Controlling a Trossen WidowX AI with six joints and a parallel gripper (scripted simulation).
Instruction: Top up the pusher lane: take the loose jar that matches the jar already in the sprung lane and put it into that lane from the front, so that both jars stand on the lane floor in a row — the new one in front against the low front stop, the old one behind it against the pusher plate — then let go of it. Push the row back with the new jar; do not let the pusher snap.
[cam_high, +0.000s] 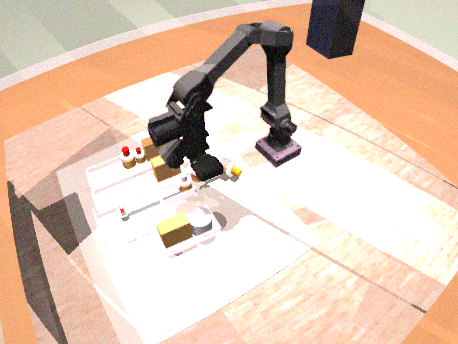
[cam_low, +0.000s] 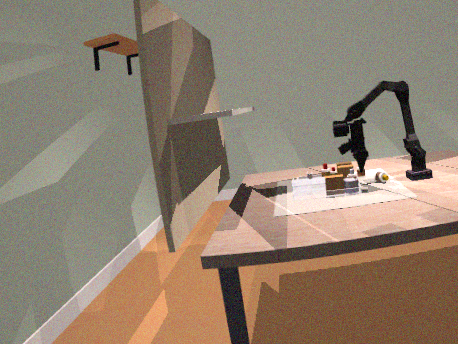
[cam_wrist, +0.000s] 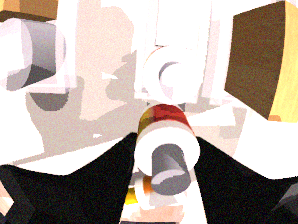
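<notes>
Right now my gripper tip is 13 cm to the right of the grey cylinder, 5 cm short of it and 3 cm above it. From my gripper tip the other things lie so: pusher lane 19 cm ahead, 4 cm below, 3 cm to the left; then red mark 22 cm ahead, 4 cm to the left, 1 cm above.
</notes>
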